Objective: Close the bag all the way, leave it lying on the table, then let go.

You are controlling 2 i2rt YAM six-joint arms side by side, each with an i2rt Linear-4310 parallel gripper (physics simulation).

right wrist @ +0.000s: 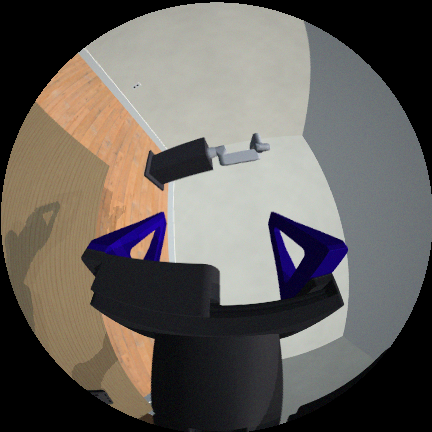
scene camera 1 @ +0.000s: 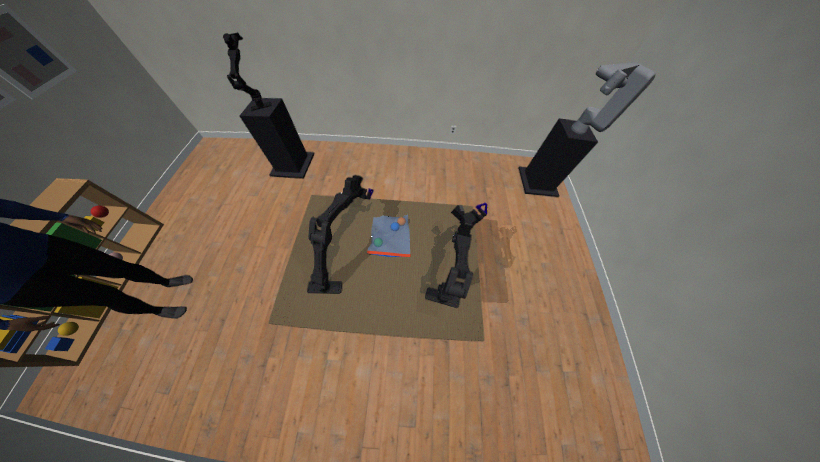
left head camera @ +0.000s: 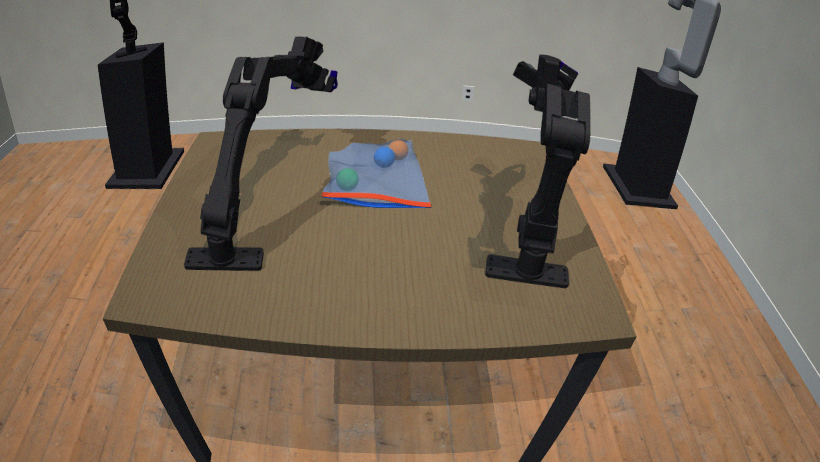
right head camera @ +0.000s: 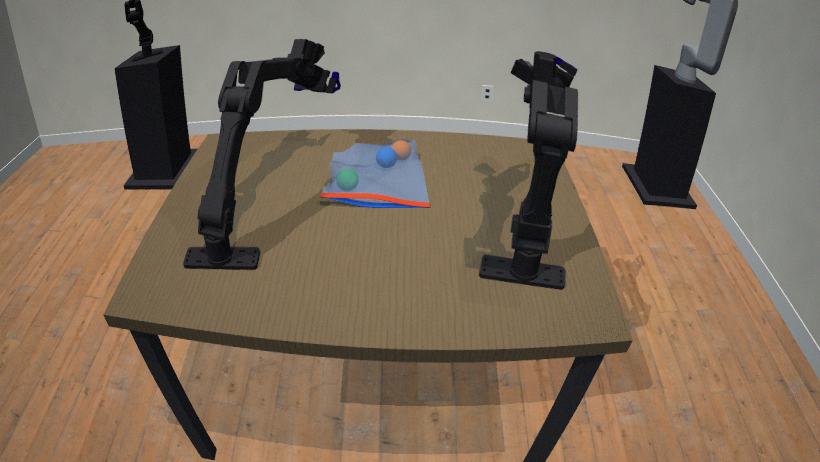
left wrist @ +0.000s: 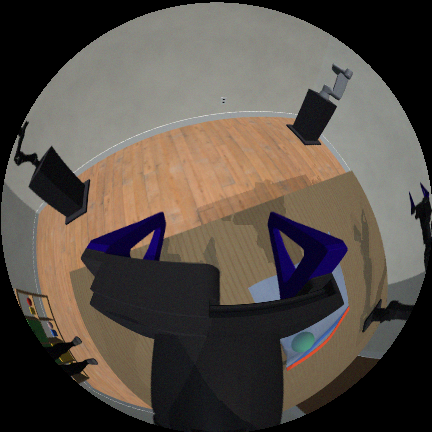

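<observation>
The translucent blue bag (left head camera: 381, 177) (right head camera: 383, 179) (scene camera 1: 394, 239) lies on the table, its mouth toward the front. Its red rim strip (left head camera: 375, 198) (right head camera: 372, 198) (scene camera 1: 389, 253) lies above a blue rim strip (left head camera: 367, 203) (right head camera: 367, 203), with a narrow gap between them along the middle. A green ball (left head camera: 347, 179) (right head camera: 347, 179) (left wrist: 303, 342), a blue ball (left head camera: 384, 156) (right head camera: 386, 156) and an orange ball (left head camera: 398, 149) (right head camera: 401, 149) show inside. My left gripper (left wrist: 216, 217) is open and empty, raised behind and left of the bag. My right gripper (right wrist: 216, 217) is open and empty, raised well to the right.
Two dark pedestals, left (left head camera: 134, 111) (scene camera 1: 275, 137) and right (left head camera: 654, 137) (scene camera 1: 559, 154), stand beyond the table and carry other arms. A shelf unit and a person's legs (scene camera 1: 97, 261) are at the left of the scene view. Both of my arms stand on the table (left head camera: 367, 309).
</observation>
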